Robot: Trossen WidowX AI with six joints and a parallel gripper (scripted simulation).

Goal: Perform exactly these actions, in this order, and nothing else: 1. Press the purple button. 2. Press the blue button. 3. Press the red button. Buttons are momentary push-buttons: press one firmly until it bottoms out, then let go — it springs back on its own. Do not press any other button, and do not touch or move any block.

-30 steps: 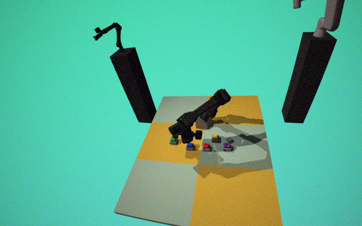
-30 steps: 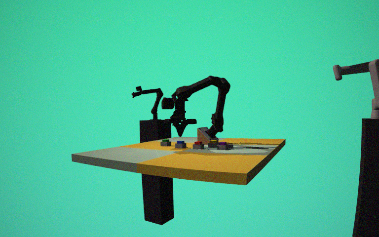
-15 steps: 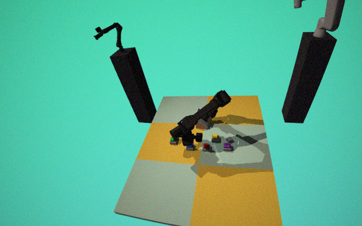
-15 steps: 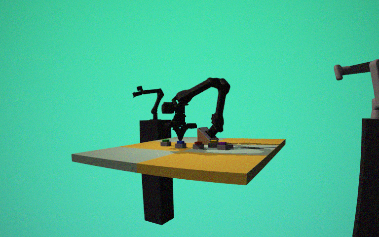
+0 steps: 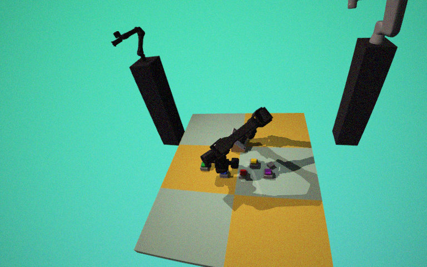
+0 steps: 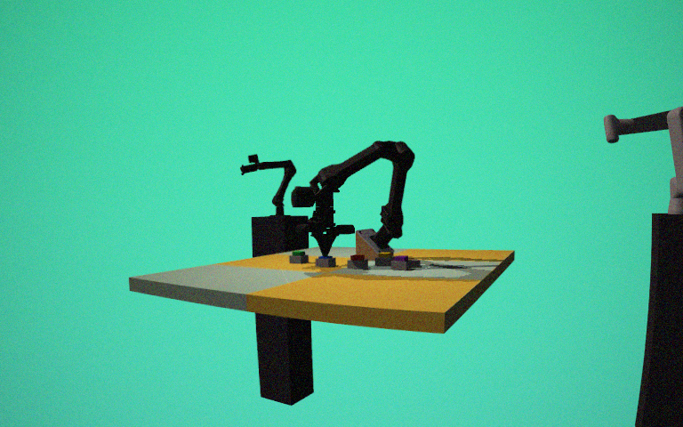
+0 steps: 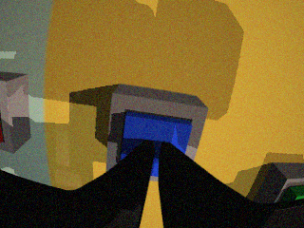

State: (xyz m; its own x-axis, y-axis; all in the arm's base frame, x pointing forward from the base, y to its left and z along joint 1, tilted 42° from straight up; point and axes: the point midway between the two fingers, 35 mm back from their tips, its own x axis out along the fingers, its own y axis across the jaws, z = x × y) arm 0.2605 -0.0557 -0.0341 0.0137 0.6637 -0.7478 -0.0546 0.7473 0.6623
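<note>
My gripper tip is now 1 cm above the blue button. From my gripper tip the other things lie so: green button: 13 cm to the right, 4 cm behind; yellow button: 17 cm to the left, 9 cm behind; red button: 11 cm to the left, 1 cm behind.
</note>
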